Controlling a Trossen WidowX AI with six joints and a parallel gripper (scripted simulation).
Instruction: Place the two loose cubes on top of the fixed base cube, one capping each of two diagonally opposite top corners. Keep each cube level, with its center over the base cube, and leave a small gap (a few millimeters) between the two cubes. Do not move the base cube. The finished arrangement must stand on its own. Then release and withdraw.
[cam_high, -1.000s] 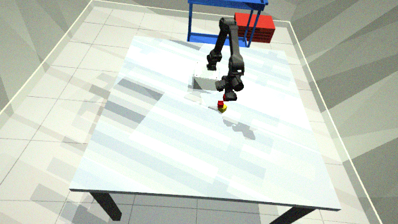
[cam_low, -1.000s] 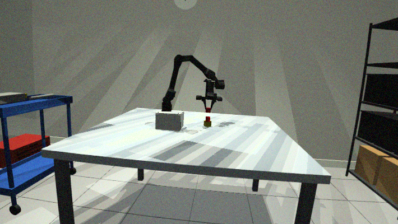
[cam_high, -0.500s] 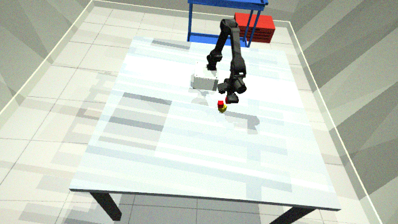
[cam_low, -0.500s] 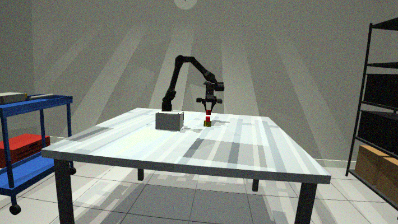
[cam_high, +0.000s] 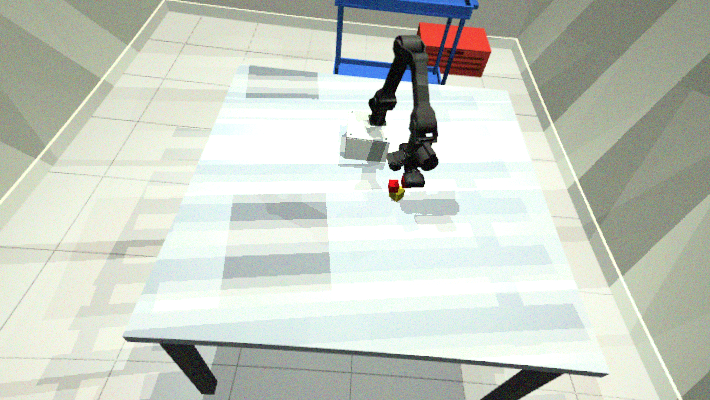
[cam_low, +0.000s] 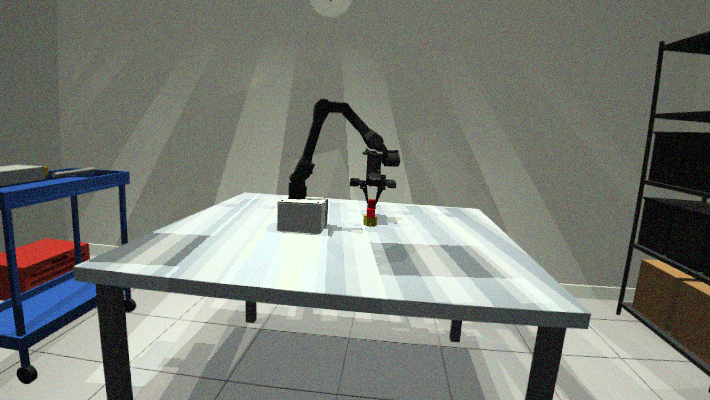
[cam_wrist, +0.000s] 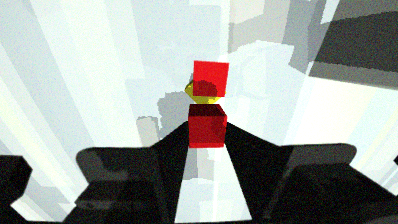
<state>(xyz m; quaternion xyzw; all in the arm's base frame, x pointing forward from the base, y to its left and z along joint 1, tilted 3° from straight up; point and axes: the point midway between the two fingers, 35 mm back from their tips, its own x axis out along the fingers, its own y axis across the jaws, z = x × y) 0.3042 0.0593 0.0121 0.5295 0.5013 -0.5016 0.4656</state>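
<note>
Now: the yellow cube 2 cm to the right of my gripper tip and 7 cm below it.
</note>
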